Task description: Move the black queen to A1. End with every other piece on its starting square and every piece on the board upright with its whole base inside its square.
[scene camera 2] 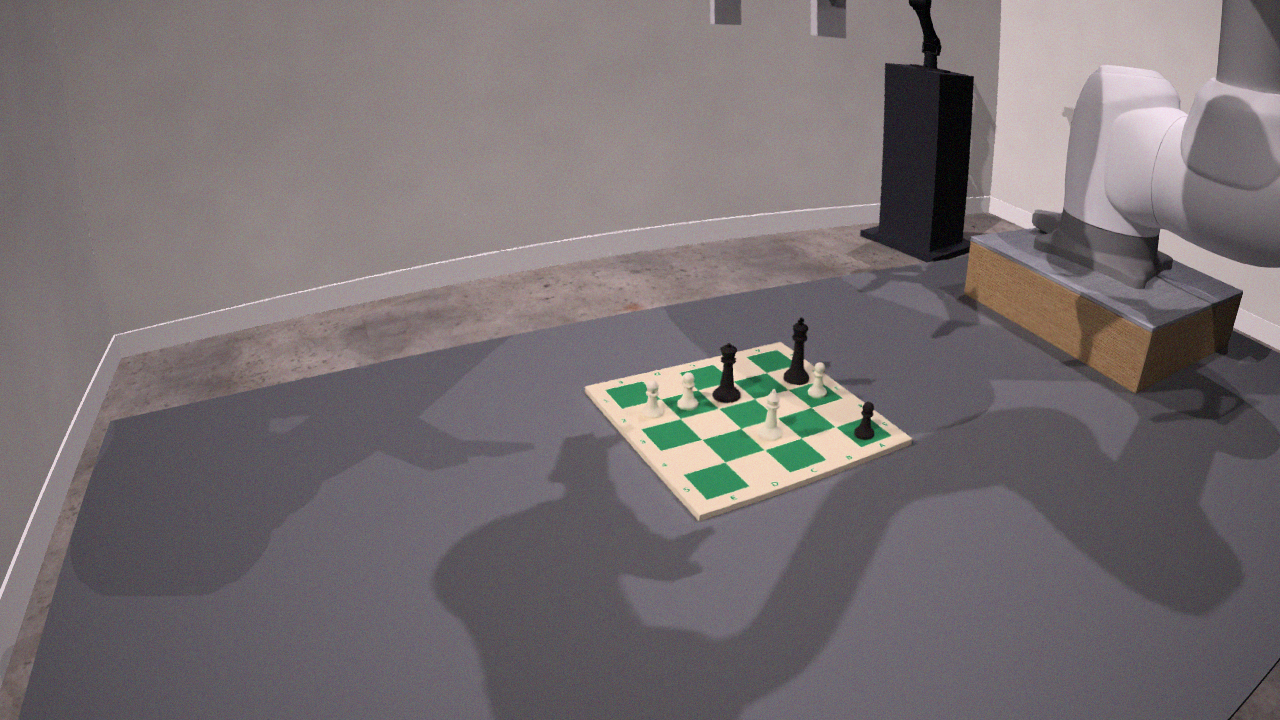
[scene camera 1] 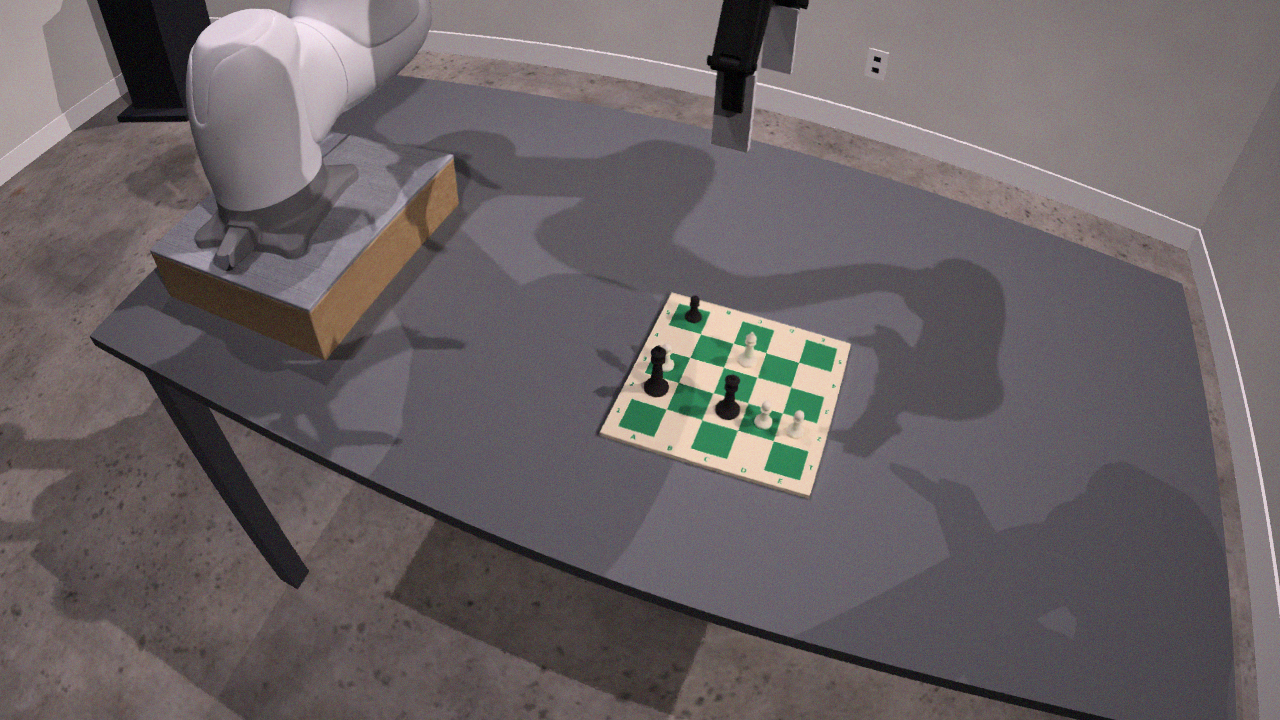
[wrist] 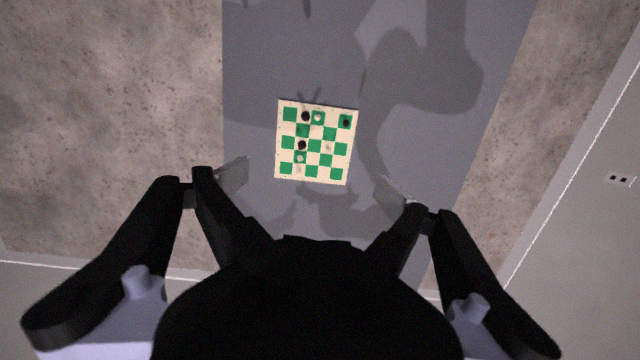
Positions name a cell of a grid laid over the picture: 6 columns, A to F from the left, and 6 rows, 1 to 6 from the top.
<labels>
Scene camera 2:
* gripper: D1
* chessboard: D4
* white bishop: D4
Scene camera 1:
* gripper: D1
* chessboard: D4
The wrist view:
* gripper: C3
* chessboard: C3
</labels>
